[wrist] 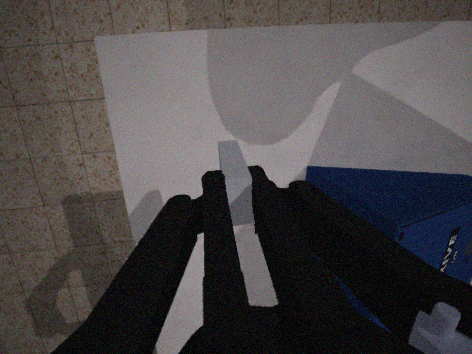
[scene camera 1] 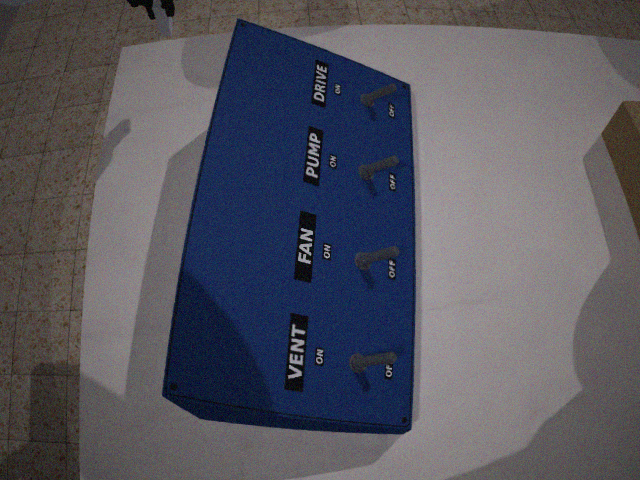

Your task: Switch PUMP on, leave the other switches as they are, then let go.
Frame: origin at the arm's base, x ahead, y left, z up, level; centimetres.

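Seen in the pictures: gripper, fingertip midpoint: [wrist: 228, 158] [scene camera 1: 167, 29].
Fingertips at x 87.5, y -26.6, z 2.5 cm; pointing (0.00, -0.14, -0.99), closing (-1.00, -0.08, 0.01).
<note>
Offsets run from my fingertips to a thing's top centre. "pt": to the spot under its first point. Level surfaces: height alone.
A blue switch panel [scene camera 1: 248, 155] [wrist: 360, 182] lies in the middle of the scene view and at the right of the wrist view. Its grey PUMP lever {dx -30.1, dy +24.9, dz -0.2 cm} [scene camera 1: 379, 166] leans to the OFF side, as do the DRIVE lever {pt dx -30.9, dy +13.5, dz -2.0 cm} [scene camera 1: 379, 95], the FAN lever {pt dx -28.9, dy +37.3, dz -1.6 cm} [scene camera 1: 379, 256] and the VENT lever {pt dx -27.7, dy +48.9, dz -1.5 cm} [scene camera 1: 374, 359]. My gripper [scene camera 1: 163, 11] [wrist: 228, 158] is shut, beyond the panel's top left corner in the scene view and apart from every lever. A pale grey, bar-like tip sticks out between its black fingers. The PUMP lever does not show in the wrist view.
The panel stands on a white table top {dz -13.3 cm} [scene camera 1: 491, 206] [wrist: 160, 100] with broad shadows across it. A brown box [scene camera 1: 626, 144] stands at the right edge of the scene view. Tiled floor [scene camera 1: 46, 206] [wrist: 50, 125] lies beyond the table edge.
</note>
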